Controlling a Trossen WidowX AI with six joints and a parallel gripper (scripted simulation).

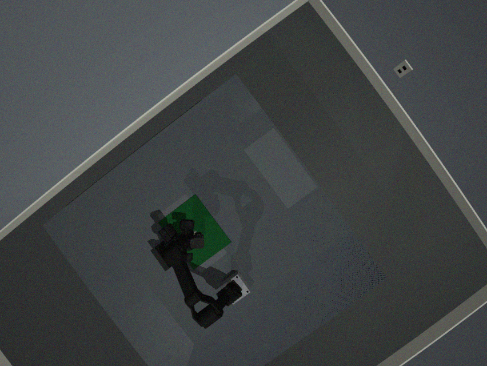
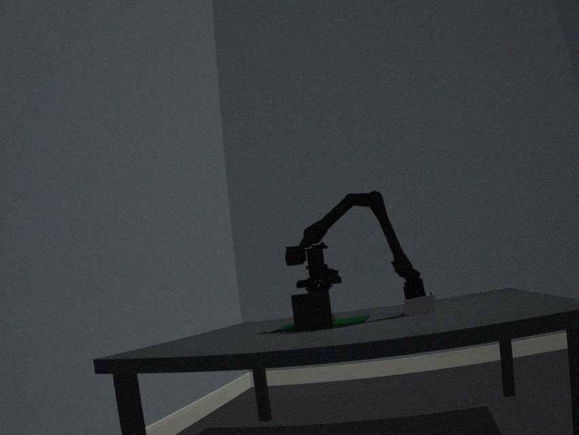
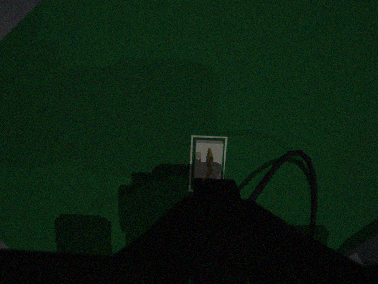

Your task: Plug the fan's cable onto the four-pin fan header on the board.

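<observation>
Now: the green board 8 cm below my gripper tip. From my gripper tip the other things lie so: dark plug (1 cm ahead, 1 cm to the left, 1 cm above); then black fan (2 cm ahead, 16 cm to the left, 1 cm below).
</observation>
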